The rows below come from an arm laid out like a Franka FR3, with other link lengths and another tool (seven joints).
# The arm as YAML. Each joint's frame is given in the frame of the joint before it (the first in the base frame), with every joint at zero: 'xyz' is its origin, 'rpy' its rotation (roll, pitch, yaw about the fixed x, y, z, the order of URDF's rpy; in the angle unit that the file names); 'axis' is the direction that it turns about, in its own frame. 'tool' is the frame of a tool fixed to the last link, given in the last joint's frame.
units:
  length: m
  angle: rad
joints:
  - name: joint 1
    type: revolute
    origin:
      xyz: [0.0, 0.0, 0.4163]
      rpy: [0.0, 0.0, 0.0]
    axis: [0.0, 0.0, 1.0]
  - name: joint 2
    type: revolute
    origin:
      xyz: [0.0, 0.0, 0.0]
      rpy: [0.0, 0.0, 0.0]
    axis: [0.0, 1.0, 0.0]
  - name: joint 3
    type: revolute
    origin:
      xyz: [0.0, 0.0, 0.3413]
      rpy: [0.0, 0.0, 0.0]
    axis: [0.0, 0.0, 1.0]
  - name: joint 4
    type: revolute
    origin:
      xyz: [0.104, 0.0, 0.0]
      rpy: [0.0, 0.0, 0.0]
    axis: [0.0, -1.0, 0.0]
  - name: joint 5
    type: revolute
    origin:
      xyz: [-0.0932, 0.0, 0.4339]
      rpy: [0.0, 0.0, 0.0]
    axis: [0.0, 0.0, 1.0]
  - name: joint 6
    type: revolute
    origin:
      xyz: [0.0, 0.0, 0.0]
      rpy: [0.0, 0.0, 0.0]
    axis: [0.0, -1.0, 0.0]
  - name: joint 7
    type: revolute
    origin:
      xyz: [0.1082, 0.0, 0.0]
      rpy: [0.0, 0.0, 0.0]
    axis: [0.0, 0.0, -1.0]
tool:
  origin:
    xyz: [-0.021, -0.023, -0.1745]
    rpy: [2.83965, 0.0, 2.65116]
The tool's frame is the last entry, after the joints.
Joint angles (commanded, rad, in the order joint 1, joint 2, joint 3, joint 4, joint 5, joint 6, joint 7), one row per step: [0.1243 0.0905 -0.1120 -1.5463 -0.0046 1.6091 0.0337]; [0.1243 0.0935 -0.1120 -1.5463 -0.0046 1.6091 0.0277]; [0.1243 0.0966 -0.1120 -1.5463 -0.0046 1.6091 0.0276]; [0.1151 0.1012 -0.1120 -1.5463 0.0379 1.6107 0.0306]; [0.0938 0.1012 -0.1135 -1.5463 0.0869 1.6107 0.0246]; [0.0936 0.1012 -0.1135 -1.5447 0.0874 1.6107 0.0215]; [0.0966 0.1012 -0.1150 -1.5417 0.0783 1.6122 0.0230]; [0.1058 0.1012 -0.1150 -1.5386 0.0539 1.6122 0.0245]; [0.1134 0.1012 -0.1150 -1.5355 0.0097 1.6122 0.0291]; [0.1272 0.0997 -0.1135 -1.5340 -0.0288 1.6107 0.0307]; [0.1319 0.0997 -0.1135 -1.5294 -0.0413 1.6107 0.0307]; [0.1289 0.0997 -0.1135 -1.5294 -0.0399 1.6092 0.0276]
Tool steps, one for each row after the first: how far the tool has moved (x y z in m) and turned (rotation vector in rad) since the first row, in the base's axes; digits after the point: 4 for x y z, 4 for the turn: [0.0008 0.0000 -0.0019 -0.0002 0.0031 0.0060]; [0.0015 0.0000 -0.0040 -0.0006 0.0061 0.0061]; [0.0024 0.0014 -0.0077 0.0412 0.0093 -0.0091]; [0.0022 -0.0052 -0.0084 0.0902 0.0084 -0.0294]; [0.0025 -0.0053 -0.0076 0.0908 0.0067 -0.0264]; [0.0031 -0.0058 -0.0058 0.0815 0.0024 -0.0257]; [0.0035 -0.0039 -0.0039 0.0571 -0.0003 -0.0162]; [0.0039 -0.0064 -0.0014 0.0129 -0.0032 -0.0101]; [0.0038 -0.0029 0.0012 -0.0252 -0.0050 0.0061]; [0.0044 -0.0019 0.0040 -0.0376 -0.0098 0.0116]; [0.0042 -0.0037 0.0038 -0.0362 -0.0082 0.0116]
